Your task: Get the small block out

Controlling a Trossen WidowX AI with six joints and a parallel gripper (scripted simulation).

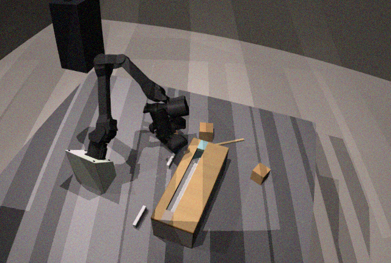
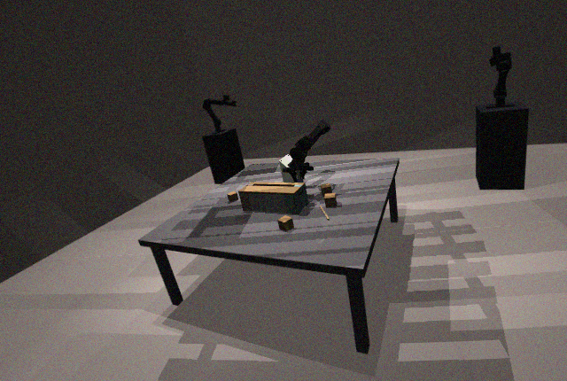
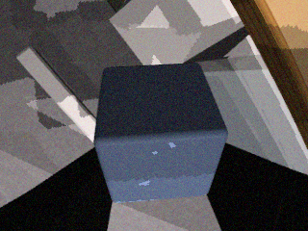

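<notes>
Right now the blue block is 1 cm to the left of my gripper tip and 1 cm above it. Round my gripper tip: thin wooden stick (20 cm to the left, 17 cm ahead, 10 cm below); then long tan box (12 cm to the right, 8 cm ahead, 4 cm below).
</notes>
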